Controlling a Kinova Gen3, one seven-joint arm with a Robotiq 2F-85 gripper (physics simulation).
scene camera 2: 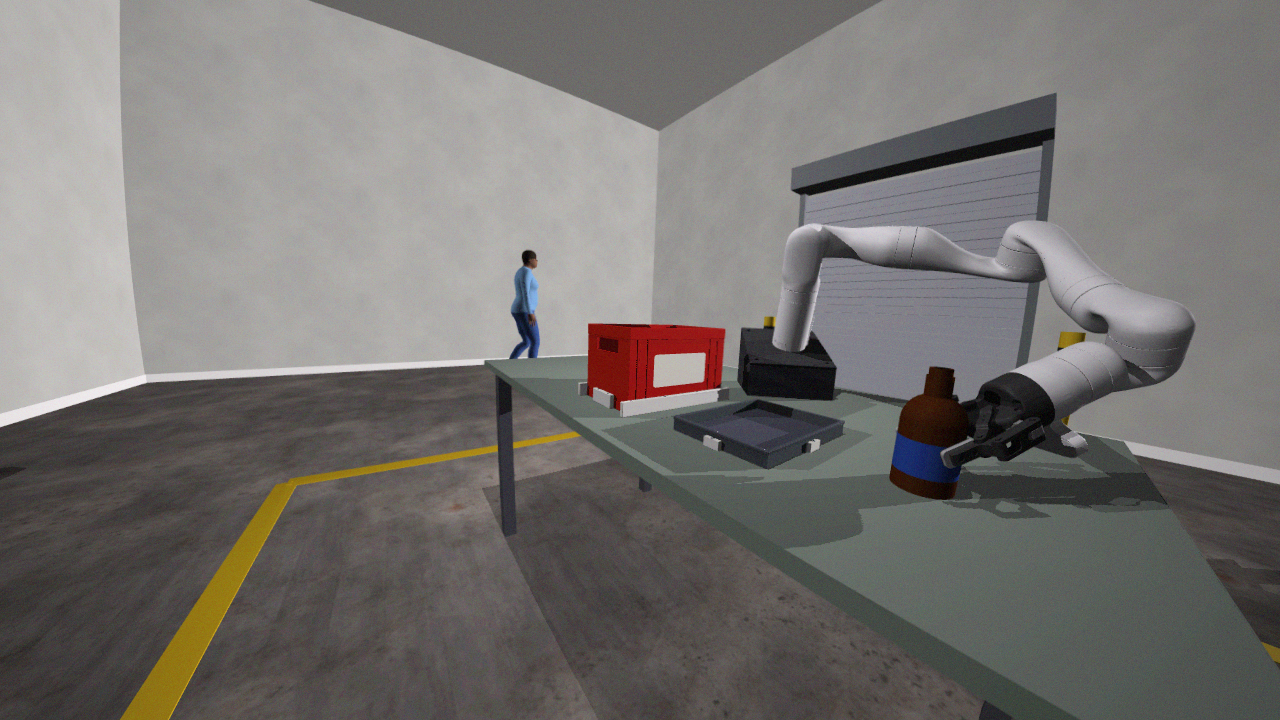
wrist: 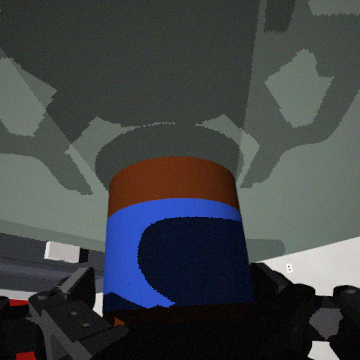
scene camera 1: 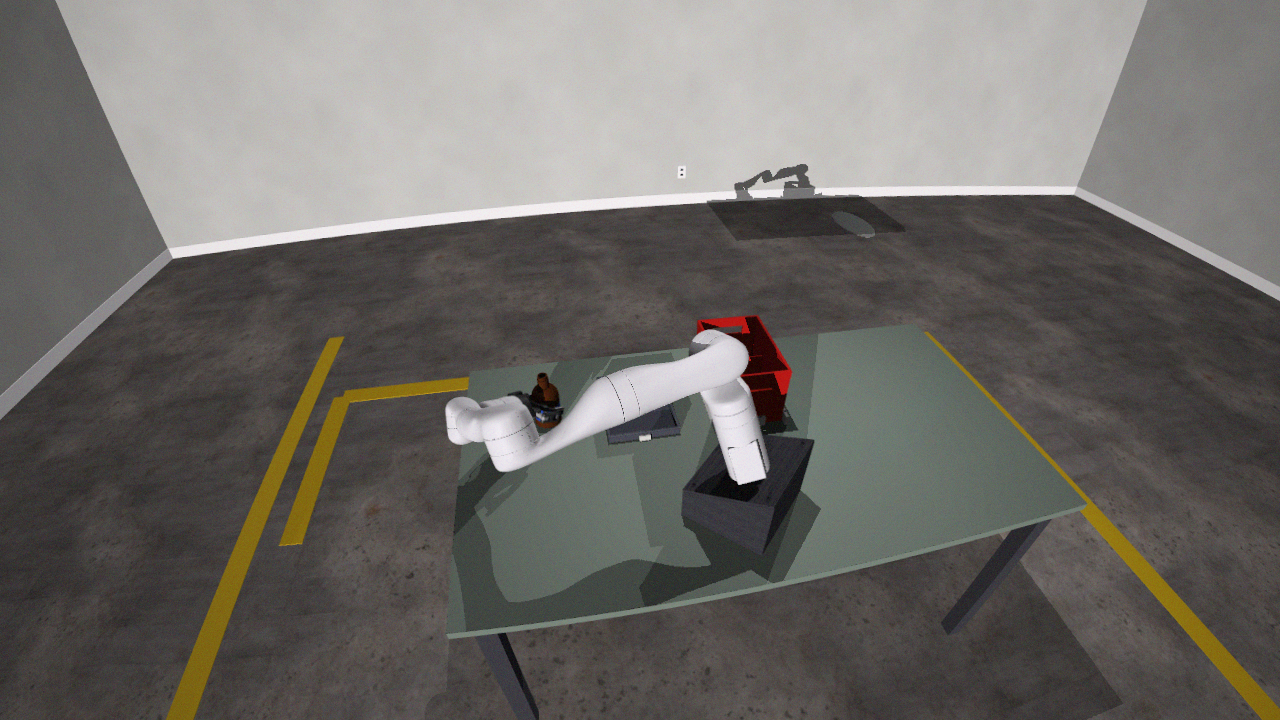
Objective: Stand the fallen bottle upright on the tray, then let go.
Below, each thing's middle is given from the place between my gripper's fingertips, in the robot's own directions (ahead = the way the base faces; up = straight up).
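The brown bottle (scene camera 2: 930, 422) sits 30 mm higher than my hand, 10 mm behind it and 10 mm to the left of it.
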